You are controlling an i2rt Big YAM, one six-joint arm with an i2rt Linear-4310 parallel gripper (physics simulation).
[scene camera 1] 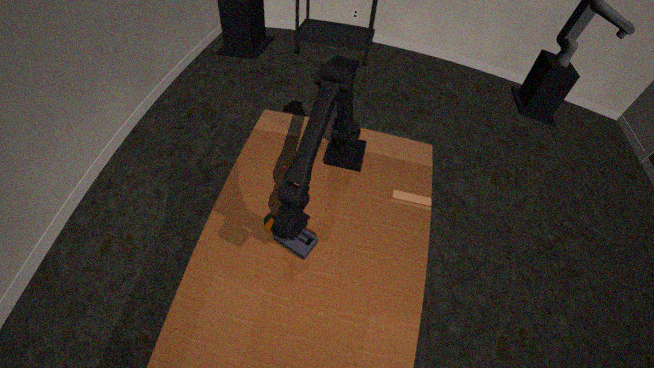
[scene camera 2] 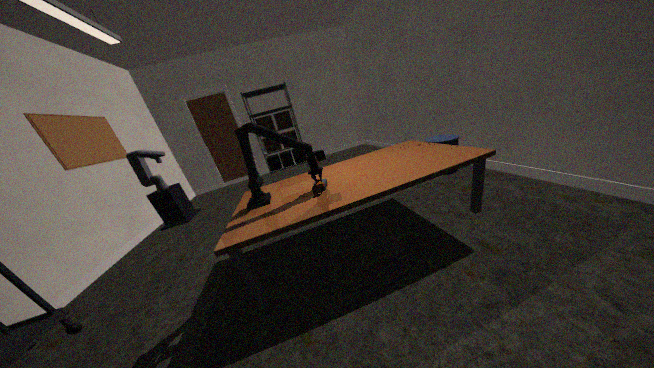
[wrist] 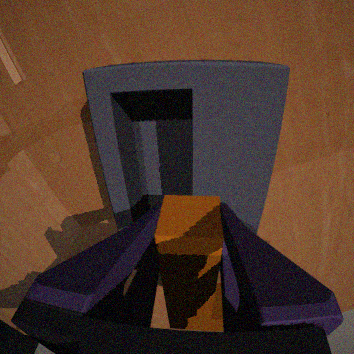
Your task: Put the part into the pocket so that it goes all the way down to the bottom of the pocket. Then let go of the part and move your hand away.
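Where they show: gripper, between the fingertips: (scene camera 1: 293, 236) (wrist: 191, 211); arm's base, origin of its link: (scene camera 1: 346, 150) (scene camera 2: 259, 199).
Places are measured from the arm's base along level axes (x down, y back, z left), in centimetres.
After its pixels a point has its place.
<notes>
A blue-grey block (scene camera 1: 304, 250) {x -0.8, y -50.1, z -4.1 cm} (wrist: 240, 125) {x -0.8, y -49.6, z -5.5 cm} lies on the table. Its long, dark pocket (scene camera 1: 307, 240) {x 2.3, y -44.6, z -4.6 cm} (wrist: 175, 160) {x 2.3, y -45.4, z -7.7 cm} opens upward, left of the block's middle in the wrist view. My gripper (wrist: 191, 211) {x -1.1, y -45.9, z -9.3 cm} (scene camera 2: 318, 180) {x -1.1, y -45.9, z -9.3 cm} is shut on the orange part (scene camera 1: 268, 226) {x -4.0, y -46.3, z -18.6 cm} (scene camera 2: 318, 189) {x -1.0, y -43.1, z -19.2 cm} (wrist: 192, 207) {x -1.8, y -46.2, z -8.5 cm}. In the wrist view the part stands between the purple fingers at the pocket's near end. It overlaps the pocket's right edge and the solid top beside it, so it is offset to the right of the pocket. Its lower end and the pocket's near end are hidden, and I cannot tell the gap in height.
The wooden table (scene camera 1: 350, 300) {x 2.9, y -63.0, z 15.9 cm} (scene camera 2: 400, 165) {x 2.8, y -107.4, z -16.9 cm} bears my arm's dark base (scene camera 1: 345, 154) {x -2.3, y -4.1, z 0.4 cm} (scene camera 2: 258, 200) {x -1.2, y -0.4, z -5.7 cm}. A pale strip (scene camera 1: 412, 198) shows near the table's right edge in the first scene view. Another arm on a dark pedestal (scene camera 1: 549, 85) (scene camera 2: 171, 204) stands on the floor away from the table.
</notes>
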